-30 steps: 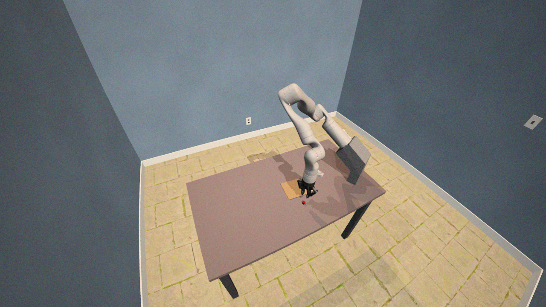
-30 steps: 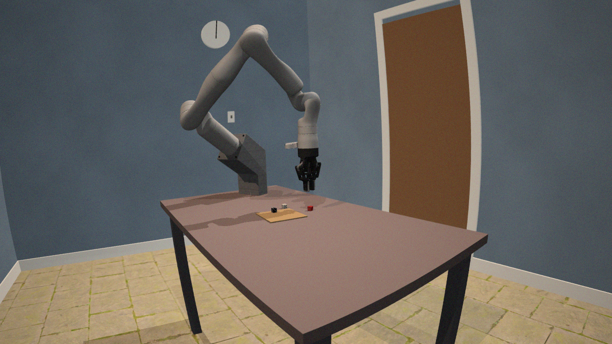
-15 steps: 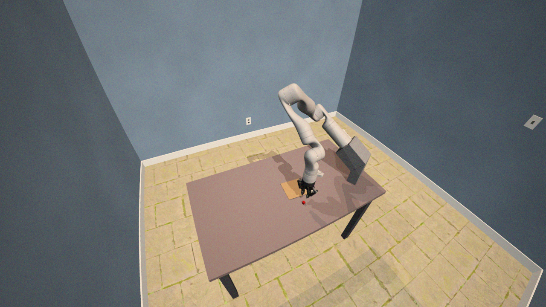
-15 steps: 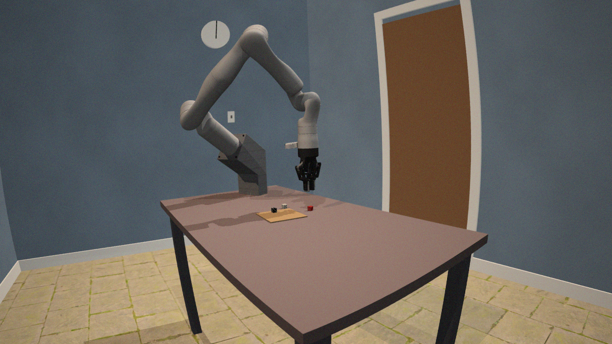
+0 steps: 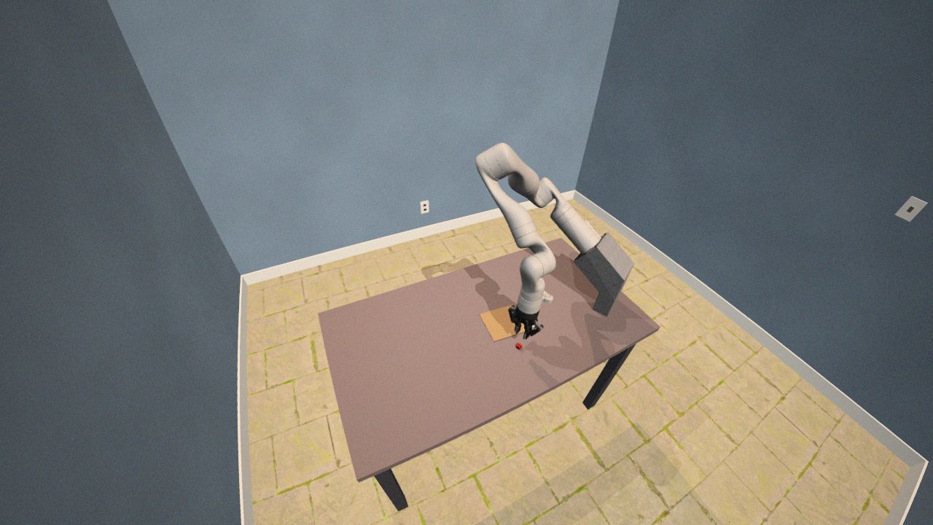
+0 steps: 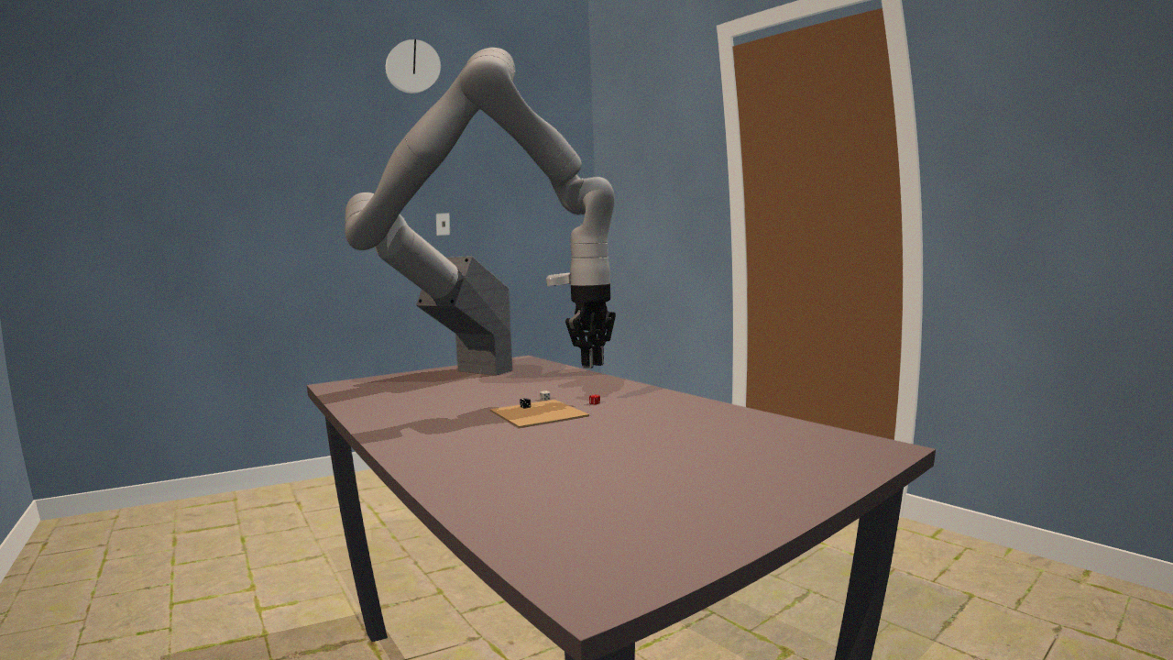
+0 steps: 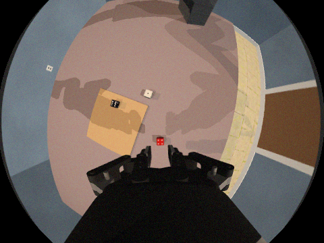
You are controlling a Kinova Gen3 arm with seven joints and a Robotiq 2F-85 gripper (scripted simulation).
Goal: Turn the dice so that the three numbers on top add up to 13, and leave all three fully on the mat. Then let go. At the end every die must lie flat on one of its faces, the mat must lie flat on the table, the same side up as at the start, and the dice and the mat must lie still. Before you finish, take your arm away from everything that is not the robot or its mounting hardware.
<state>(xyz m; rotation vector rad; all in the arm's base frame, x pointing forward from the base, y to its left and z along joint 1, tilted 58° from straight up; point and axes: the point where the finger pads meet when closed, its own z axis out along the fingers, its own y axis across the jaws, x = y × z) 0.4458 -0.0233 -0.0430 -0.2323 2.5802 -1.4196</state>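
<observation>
Now: the red die 9 cm below my hand. Also, from my hand: tan mat (4 cm behind, 12 cm to the right, 9 cm below).
</observation>
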